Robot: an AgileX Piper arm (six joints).
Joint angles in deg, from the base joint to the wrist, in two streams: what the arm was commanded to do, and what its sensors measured. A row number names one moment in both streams.
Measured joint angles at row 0: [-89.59, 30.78, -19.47, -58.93, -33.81, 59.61]
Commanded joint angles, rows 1 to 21: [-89.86, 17.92, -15.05, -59.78, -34.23, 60.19]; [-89.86, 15.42, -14.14, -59.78, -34.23, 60.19]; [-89.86, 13.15, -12.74, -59.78, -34.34, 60.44]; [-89.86, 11.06, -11.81, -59.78, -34.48, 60.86]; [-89.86, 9.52, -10.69, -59.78, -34.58, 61.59]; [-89.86, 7.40, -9.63, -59.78, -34.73, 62.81]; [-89.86, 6.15, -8.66, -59.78, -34.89, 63.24]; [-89.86, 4.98, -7.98, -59.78, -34.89, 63.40]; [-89.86, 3.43, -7.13, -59.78, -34.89, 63.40]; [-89.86, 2.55, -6.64, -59.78, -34.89, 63.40]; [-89.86, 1.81, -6.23, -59.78, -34.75, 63.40]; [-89.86, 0.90, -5.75, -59.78, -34.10, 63.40]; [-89.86, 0.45, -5.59, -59.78, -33.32, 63.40]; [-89.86, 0.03, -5.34, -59.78, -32.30, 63.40]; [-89.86, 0.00, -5.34, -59.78, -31.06, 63.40]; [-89.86, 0.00, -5.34, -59.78, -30.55, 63.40]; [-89.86, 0.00, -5.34, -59.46, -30.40, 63.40]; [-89.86, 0.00, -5.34, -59.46, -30.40, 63.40]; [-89.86, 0.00, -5.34, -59.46, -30.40, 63.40]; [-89.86, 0.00, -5.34, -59.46, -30.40, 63.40]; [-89.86, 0.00, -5.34, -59.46, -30.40, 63.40]
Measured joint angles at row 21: [-89.59, 0.34, -5.56, -59.50, -31.09, 63.07]
